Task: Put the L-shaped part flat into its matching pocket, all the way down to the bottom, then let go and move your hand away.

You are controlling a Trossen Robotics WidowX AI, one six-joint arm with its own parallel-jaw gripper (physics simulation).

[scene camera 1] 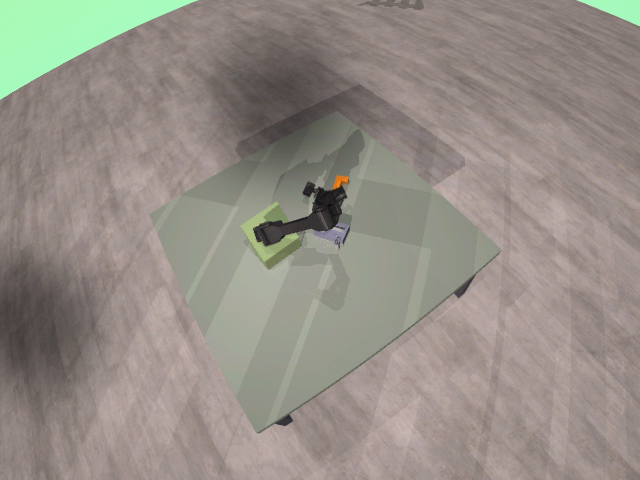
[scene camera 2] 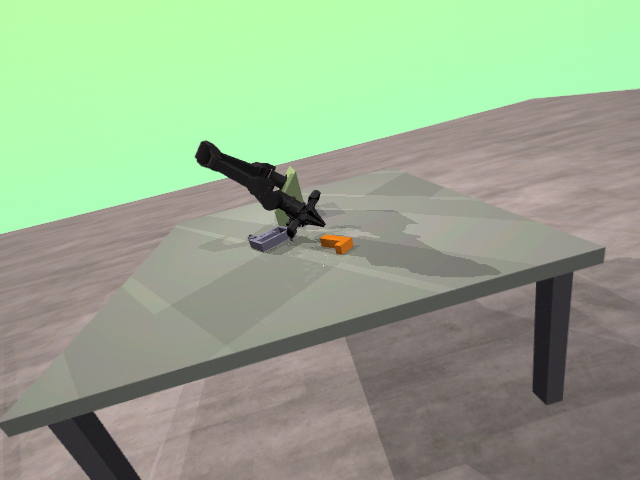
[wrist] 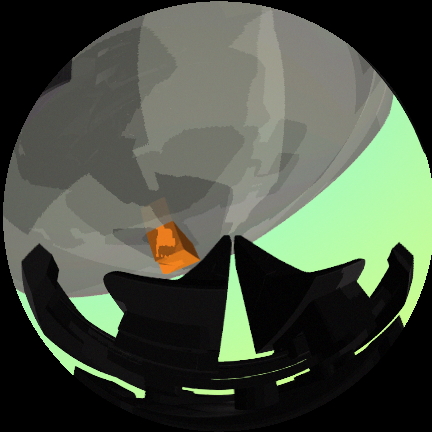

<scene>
An orange L-shaped part [wrist: 170, 247] rests on the table.
</scene>
